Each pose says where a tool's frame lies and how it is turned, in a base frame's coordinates. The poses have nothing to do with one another.
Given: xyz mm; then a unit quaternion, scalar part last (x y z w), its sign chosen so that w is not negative.
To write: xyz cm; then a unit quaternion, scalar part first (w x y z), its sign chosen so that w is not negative. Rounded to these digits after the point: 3 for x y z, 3 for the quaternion.
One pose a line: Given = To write
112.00 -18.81 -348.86 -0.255 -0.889 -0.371 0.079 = 11.200 -1.881 -34.886 0.079 -0.255 -0.889 -0.371
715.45 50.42 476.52 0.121 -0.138 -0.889 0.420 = 71.545 5.042 47.652 0.420 0.121 -0.138 -0.889
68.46 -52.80 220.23 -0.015 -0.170 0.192 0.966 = 6.846 -5.280 22.023 0.966 -0.015 -0.170 0.192
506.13 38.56 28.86 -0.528 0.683 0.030 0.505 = 50.613 3.856 2.886 0.505 -0.528 0.683 0.030
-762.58 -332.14 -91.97 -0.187 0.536 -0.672 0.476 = -76.258 -33.214 -9.197 0.476 -0.187 0.536 -0.672
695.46 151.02 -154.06 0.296 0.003 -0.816 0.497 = 69.546 15.102 -15.406 0.497 0.296 0.003 -0.816
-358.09 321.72 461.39 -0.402 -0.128 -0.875 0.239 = -35.809 32.172 46.139 0.239 -0.402 -0.128 -0.875
